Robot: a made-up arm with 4 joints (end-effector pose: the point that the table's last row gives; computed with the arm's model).
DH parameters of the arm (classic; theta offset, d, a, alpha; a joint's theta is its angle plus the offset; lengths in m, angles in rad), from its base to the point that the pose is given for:
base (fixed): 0 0.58 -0.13 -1.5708
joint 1: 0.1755 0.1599 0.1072 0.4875
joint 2: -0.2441 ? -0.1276 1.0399
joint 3: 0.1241 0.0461 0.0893 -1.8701
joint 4: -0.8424 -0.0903 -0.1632 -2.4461
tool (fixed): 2.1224 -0.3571 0 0
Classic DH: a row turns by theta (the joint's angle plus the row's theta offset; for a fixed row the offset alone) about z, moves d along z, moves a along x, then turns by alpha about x.
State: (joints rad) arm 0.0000 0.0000 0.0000 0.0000
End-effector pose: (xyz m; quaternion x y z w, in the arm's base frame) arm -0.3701 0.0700 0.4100 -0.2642 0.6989 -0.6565 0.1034
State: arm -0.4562 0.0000 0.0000 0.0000
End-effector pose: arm -0.2706 0.0700 0.3216 -0.1089 0.6574 -0.6993 0.2588
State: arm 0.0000 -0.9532 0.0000 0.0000
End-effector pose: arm -0.1555 0.1617 0.1963 0.1753 0.6104 -0.7386 0.2263
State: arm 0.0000 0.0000 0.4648 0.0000
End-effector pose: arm -0.4317 -0.0353 0.4137 -0.4270 0.6155 -0.6173 0.2405
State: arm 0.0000 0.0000 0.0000 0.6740
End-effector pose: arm -0.2959 0.1291 0.5699 0.3726 -0.7225 0.5491 0.1944
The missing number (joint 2, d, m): -0.3259
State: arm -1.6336 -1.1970 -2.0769 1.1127
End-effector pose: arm -0.1402 -0.1526 0.4487 0.0593 0.5510 0.6203 0.5551
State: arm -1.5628 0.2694 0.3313 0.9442
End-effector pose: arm -0.2301 0.0788 0.4240 -0.1055 0.5910 -0.7717 0.2098
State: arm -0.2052 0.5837 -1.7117 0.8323
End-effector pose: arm 0.1343 -0.0249 0.5993 -0.1583 -0.7336 0.2422 0.6149
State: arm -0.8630 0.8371 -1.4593 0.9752
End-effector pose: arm 0.0848 0.0201 0.7540 -0.0546 -0.8596 0.2656 0.4330
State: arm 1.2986 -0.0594 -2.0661 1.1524
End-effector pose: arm -0.0008 -0.2225 0.4597 -0.3907 -0.2971 0.1317 0.8612
